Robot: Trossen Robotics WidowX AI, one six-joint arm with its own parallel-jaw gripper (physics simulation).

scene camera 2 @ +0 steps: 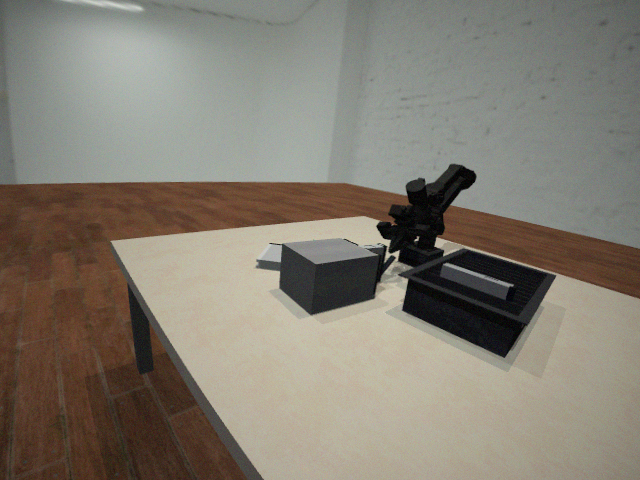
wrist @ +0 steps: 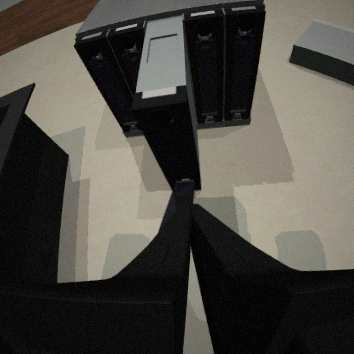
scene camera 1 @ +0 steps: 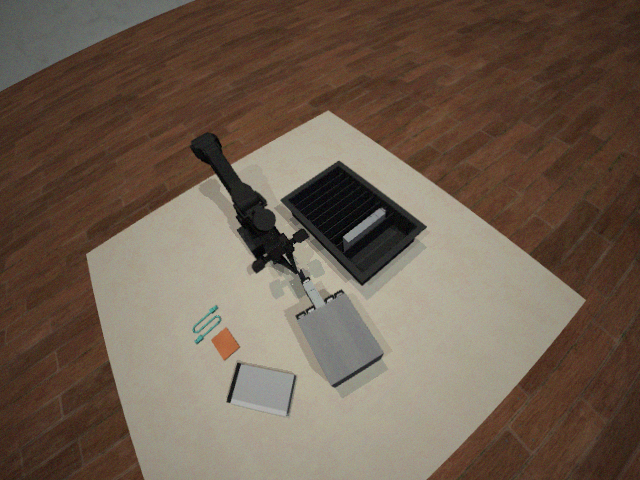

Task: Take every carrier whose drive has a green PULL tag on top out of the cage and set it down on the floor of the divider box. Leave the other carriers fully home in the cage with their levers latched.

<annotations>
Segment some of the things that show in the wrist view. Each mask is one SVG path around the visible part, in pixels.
The gripper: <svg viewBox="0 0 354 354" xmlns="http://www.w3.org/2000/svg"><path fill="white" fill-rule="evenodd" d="M0 284L0 335L15 351L15 354L182 354L191 246L214 354L354 354L354 268L306 271L293 269L249 243L197 203L181 203L148 245L110 278L52 283L12 281Z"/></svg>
A grey slab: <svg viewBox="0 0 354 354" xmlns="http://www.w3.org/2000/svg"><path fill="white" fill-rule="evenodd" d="M315 18L293 44L289 62L354 85L354 29Z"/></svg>
</annotations>
